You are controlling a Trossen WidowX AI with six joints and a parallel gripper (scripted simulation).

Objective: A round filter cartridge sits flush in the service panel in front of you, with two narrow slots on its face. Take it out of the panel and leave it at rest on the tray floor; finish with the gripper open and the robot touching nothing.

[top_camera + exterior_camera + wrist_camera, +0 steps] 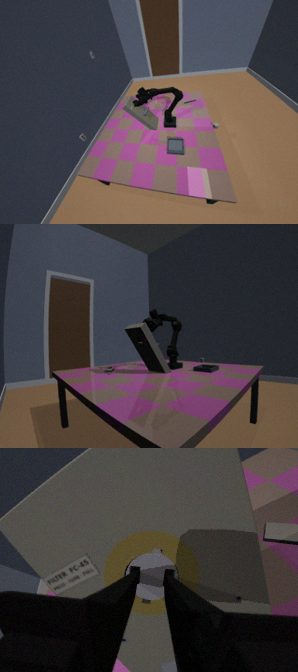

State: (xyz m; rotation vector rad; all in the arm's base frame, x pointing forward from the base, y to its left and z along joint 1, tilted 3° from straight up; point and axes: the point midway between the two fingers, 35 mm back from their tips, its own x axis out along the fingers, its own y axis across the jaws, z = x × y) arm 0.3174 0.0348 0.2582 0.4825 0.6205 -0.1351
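The round grey filter cartridge lies 10 mm ahead of my gripper tip and 10 mm below it. The rest, counted from my gripper tip: flat item (130 mm ahead, 320 mm to the right, 280 mm below); dark tray (430 mm behind, 250 mm to the left, 280 mm below).
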